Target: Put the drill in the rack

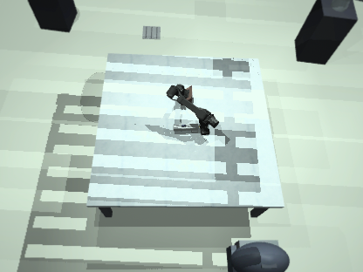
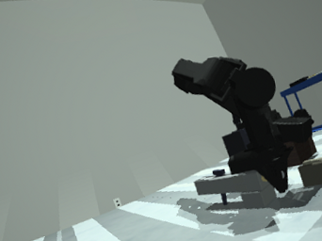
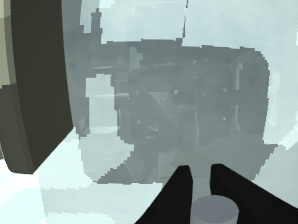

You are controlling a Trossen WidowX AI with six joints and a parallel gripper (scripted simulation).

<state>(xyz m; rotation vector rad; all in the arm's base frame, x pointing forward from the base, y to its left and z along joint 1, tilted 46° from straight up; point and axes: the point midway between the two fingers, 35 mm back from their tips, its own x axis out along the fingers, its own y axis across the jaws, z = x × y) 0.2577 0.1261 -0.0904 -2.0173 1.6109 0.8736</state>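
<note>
Right now my gripper tip is 10 mm short of the drill, 50 mm to the left of it and 30 mm below it. From my gripper tip the other things lie so: grey block: 20 mm ahead, 120 mm to the right, 30 mm above; then thin dark pin: 30 mm ahead, 140 mm to the right, 30 mm above.
</note>
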